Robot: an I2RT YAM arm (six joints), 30 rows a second.
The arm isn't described. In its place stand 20 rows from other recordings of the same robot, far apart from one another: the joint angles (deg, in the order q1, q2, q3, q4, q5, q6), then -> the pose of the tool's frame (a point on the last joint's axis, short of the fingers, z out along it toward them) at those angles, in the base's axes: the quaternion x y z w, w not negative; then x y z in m.
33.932 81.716 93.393 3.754 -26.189 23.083 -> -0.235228 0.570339 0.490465 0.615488 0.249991 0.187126 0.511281
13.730 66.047 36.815 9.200 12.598 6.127 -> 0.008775 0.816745 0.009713 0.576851 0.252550 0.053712 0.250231
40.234 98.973 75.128 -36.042 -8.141 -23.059 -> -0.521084 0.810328 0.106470 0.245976 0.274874 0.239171 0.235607
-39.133 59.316 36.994 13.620 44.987 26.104 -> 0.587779 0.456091 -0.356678 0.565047 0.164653 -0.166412 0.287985
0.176 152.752 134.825 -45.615 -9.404 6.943 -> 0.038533 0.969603 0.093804 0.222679 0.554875 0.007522 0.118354
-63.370 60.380 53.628 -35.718 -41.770 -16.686 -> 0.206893 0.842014 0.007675 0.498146 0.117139 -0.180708 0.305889
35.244 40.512 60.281 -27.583 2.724 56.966 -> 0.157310 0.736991 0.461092 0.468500 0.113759 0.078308 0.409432
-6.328 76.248 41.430 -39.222 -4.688 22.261 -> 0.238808 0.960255 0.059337 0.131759 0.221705 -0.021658 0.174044
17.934 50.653 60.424 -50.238 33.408 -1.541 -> -0.028423 0.877542 -0.201120 0.434354 0.160914 0.031477 0.351053
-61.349 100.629 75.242 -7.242 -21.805 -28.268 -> 0.158214 0.851633 -0.214452 0.451332 0.206230 -0.349874 0.264417
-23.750 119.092 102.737 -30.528 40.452 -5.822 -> 0.261463 0.842240 -0.398885 0.251315 0.420376 -0.210205 0.258987
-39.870 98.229 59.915 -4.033 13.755 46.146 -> 0.654851 0.631126 -0.087423 0.406457 0.276604 -0.242059 0.196828
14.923 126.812 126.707 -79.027 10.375 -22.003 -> -0.305856 0.943110 -0.095661 0.088574 0.430532 0.108106 0.277350
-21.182 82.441 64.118 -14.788 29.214 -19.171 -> 0.135031 0.848620 -0.367111 0.356146 0.296503 -0.133533 0.297747
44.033 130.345 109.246 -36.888 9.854 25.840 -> -0.128022 0.949379 0.089649 0.272496 0.362917 0.342396 0.190007
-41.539 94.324 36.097 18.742 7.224 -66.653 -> -0.169997 0.886857 -0.378343 0.203573 0.224793 -0.205134 0.130547
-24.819 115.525 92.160 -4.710 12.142 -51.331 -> -0.142563 0.842452 -0.386886 0.346799 0.431128 -0.207633 0.258445
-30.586 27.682 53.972 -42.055 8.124 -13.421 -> 0.160967 0.780111 -0.277893 0.536929 0.070125 -0.047293 0.368774
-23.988 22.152 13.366 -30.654 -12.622 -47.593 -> -0.229780 0.870149 -0.167603 0.402431 0.104351 -0.037919 0.165842
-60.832 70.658 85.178 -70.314 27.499 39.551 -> 0.757929 0.540681 -0.276007 0.238806 0.089966 -0.194914 0.394795
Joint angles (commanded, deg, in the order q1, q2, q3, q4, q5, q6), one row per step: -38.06, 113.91, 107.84, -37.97, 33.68, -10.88; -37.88, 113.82, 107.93, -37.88, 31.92, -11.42; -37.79, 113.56, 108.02, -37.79, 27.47, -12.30; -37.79, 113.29, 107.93, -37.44, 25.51, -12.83; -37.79, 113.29, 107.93, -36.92, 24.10, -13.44; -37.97, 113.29, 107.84, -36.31, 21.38, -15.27; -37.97, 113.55, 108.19, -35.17, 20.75, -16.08; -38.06, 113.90, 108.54, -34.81, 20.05, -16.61; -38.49, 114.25, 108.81, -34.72, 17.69, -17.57; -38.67, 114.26, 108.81, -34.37, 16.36, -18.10; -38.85, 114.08, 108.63, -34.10, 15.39, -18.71
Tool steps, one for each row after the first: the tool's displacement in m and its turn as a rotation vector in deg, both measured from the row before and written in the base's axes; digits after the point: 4 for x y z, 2 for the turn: 0.0017, 0.0016, 0.0009, 0.72, -0.53, 1.76; 0.0021, 0.0023, 0.0016, 1.98, -1.54, 3.84; 0.0005, 0.0010, 0.0016, 0.60, -0.84, 1.76; 0.0012, 0.0001, 0.0005, 0.27, -0.54, 1.41; 0.0010, -0.0006, -0.0001, 0.56, -0.20, 2.97; 0.0023, -0.0013, 0.0016, -0.70, -0.64, 0.97; 0.0014, -0.0015, -0.0002, -0.05, -0.18, 0.77; 0.0001, -0.0027, -0.0013, 0.84, -0.28, 1.96; 0.0001, -0.0009, 0.0003, 0.25, -0.44, 1.16; -0.0008, -0.0005, 0.0006, 0.07, -0.19, 0.94
